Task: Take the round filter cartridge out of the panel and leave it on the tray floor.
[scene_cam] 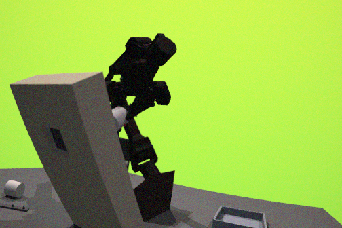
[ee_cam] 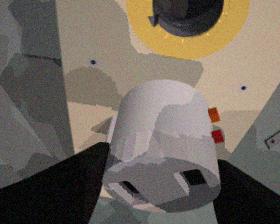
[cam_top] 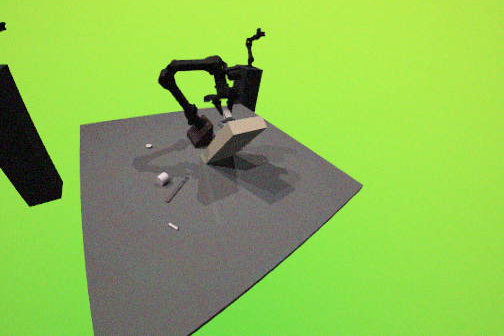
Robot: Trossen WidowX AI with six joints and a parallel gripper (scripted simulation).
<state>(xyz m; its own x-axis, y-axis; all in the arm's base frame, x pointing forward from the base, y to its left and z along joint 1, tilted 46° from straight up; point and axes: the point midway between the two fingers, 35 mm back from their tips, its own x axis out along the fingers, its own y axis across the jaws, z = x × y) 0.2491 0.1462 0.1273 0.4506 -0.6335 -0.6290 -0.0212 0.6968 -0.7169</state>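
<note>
Now: gripper tip 310 mm past the grey tray, 270 mm to the right of it and 270 mm above it. From my gripper tip the other things lie so: white round filter cartridge right at my gripper tip; then beige service panel 70 mm ahead, 10 mm to the right, 110 mm below; then white peg 280 mm ahead, 370 mm to the right, 270 mm below.
</note>
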